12 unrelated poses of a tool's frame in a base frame.
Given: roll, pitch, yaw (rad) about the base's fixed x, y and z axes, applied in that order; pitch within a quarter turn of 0, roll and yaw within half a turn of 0; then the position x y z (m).
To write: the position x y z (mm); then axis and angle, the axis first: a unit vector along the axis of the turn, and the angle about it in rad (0 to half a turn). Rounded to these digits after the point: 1 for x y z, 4 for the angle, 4 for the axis.
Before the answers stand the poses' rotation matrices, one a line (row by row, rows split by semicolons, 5 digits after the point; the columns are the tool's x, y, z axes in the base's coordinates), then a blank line. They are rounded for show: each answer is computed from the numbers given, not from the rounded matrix.
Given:
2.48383, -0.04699, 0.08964, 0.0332, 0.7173, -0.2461
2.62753, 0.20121, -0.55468, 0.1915, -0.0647, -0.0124
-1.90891, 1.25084, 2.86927, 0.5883, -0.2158, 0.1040
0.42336, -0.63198, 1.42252, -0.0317, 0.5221, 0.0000
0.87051, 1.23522, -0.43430, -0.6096, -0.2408, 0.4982
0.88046, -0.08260, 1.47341, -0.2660, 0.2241, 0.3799
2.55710, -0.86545, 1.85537, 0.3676, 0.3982, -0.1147
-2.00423, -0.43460, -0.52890, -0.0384, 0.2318, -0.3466
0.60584, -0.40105, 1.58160, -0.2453, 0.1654, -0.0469
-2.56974, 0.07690, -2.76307, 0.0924, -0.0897, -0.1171
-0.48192, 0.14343, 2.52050, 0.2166, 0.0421, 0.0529
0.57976, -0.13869, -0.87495, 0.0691, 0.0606, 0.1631
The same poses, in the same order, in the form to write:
0.99489 0.04224 0.09175; 0.08942 -0.79076 -0.60557; 0.04697 0.61067 -0.79049
0.83292 -0.37506 -0.40691; -0.51605 -0.79196 -0.32634; -0.19986 0.48180 -0.85319
-0.30293 0.95172 0.04953; 0.08460 0.07862 -0.99331; -0.94925 -0.29672 -0.10433
0.11920 -0.93756 0.32675; 0.79801 -0.10534 -0.59337; 0.59074 0.33148 0.73562
0.29874 0.92614 0.23025; -0.13857 0.28081 -0.94971; -0.94422 0.25181 0.21222
0.09690 -0.63996 0.76227; 0.99187 -0.00140 -0.12726; 0.08251 0.76840 0.63463
-0.18201 0.91840 0.35131; 0.62222 -0.16908 0.76436; 0.76139 0.35772 -0.54068
0.78310 0.11798 0.61060; -0.45768 -0.55541 0.69430; 0.42105 -0.82316 -0.38095
-0.00995 -0.81957 0.57289; 0.92060 -0.23117 -0.31474; 0.39039 0.52427 0.75680
-0.92647 -0.27212 0.26002; -0.36846 0.79674 -0.47901; -0.07682 -0.53959 -0.83841
-0.80489 -0.46177 -0.37272; 0.57595 -0.75917 -0.30322; -0.14294 -0.45872 0.87701
0.63488 0.59355 -0.49460; -0.76014 0.59441 -0.26241; 0.13825 0.54256 0.82856

33.2, 717.3, -246.1, 0.9986, 0.0368, 0.0387, 2.4868
191.5, -64.7, -12.4, 0.9552, -0.2447, -0.1666, 2.7048
588.3, -215.8, 104.0, 0.4660, 0.6681, -0.5801, 2.2974
-31.7, 522.1, 0.0, 0.4661, -0.1330, 0.8747, 1.6964
-609.6, -240.8, 498.2, 0.6040, 0.5904, -0.5353, 1.6751
-266.0, 224.1, 379.9, 0.4520, 0.3430, 0.8234, 1.7061
367.6, 398.2, -114.7, -0.6265, -0.6318, -0.4563, 2.8111
-38.4, 231.8, -346.6, -0.9287, 0.1160, -0.3523, 2.1854
-245.3, 165.4, -46.9, 0.4324, 0.0940, 0.8968, 1.8154
92.4, -89.7, -117.1, -0.1704, 0.9474, -0.2709, 2.9629
216.6, 42.1, 52.9, -0.1448, -0.2139, 0.9661, 2.5746
69.1, 60.6, 163.1, 0.4743, -0.3728, -0.7975, 1.0135

